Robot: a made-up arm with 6 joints.
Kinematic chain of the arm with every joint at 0, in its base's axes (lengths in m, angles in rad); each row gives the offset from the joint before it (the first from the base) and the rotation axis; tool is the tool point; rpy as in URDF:
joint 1: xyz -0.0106 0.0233 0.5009 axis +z
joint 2: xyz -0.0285 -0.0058 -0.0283 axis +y
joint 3: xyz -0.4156 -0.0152 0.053 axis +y
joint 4: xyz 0.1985 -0.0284 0.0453 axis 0.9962 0 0.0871
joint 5: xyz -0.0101 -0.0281 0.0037 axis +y
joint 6: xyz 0.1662 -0.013 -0.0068 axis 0.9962 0 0.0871
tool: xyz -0.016 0.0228 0.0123 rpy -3.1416 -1.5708 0
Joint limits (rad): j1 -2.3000..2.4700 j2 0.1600..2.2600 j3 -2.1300..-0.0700 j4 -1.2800..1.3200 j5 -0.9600..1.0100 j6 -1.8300..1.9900
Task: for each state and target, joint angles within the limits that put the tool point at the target. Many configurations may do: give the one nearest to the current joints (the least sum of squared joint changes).
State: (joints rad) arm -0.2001 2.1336 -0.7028 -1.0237 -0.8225 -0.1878
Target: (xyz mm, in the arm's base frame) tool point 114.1 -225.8 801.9
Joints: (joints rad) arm -1.1042 1.4057 -0.7611 -0.8216 -0.6180 -0.1984
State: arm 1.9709 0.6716 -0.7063 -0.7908 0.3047 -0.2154
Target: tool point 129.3 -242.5 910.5
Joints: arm 1.7798 0.1837 -1.1870 -0.8341 0.1449 -0.1801
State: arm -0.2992 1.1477 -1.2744 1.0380 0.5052 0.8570
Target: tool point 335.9 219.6 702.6
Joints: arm 0.4975 1.8107 -1.3079 1.1623 0.6074 0.8349
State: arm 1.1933 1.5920 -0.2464 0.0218 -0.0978 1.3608
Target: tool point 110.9 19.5 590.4
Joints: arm 0.9333 1.2539 -0.0700 0.0704 0.0601 1.4006
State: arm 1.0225 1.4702 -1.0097 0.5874 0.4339 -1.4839
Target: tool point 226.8 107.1 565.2
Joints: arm 0.4998 1.8138 -0.7569 0.3874 0.3631 -1.5317
